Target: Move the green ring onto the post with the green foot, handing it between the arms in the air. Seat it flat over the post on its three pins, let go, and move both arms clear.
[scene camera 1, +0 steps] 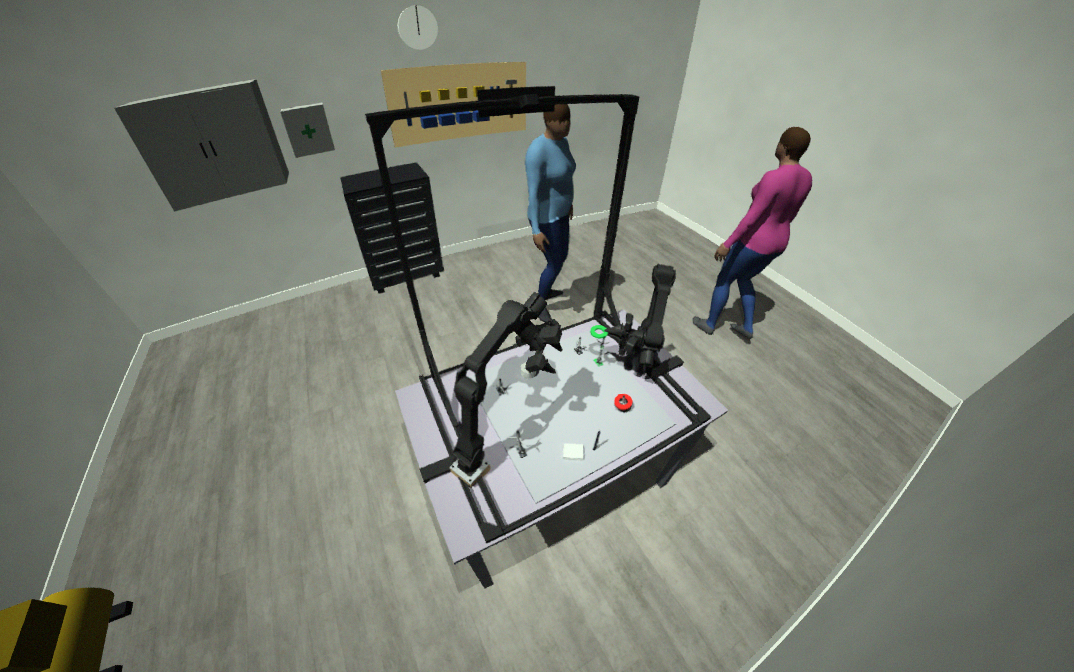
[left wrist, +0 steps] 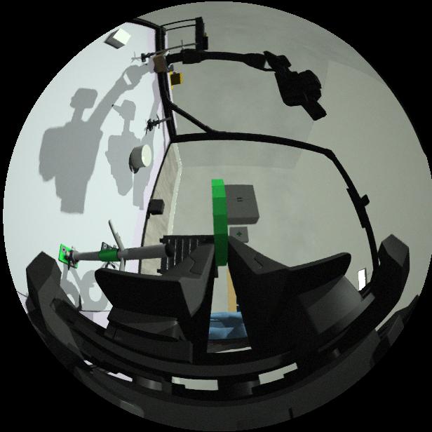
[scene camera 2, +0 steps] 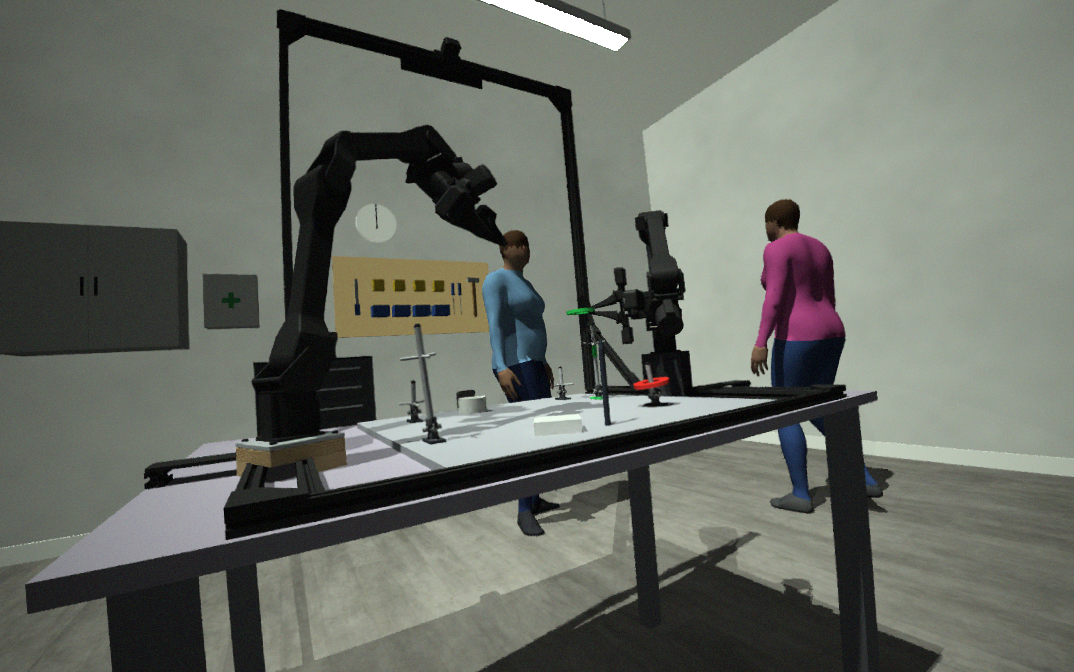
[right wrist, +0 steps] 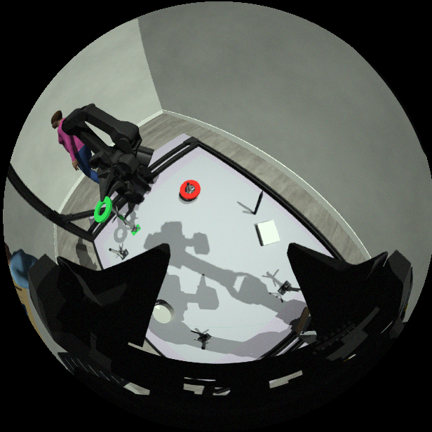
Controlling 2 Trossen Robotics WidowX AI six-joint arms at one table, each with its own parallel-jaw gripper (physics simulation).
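Note:
The green ring is held in the air, about level in scene camera 2. My left gripper is shut on its edge. The post with the green foot stands upright below and close to the ring, apart from it; it has a green band. Its three pins are too small to tell. My right gripper is open and empty, high over the table, pointing down at a slant, away from the ring.
A red ring sits around another post. Further posts stand about the mat, with a white block, a black rod and a white cylinder. A black frame rises behind.

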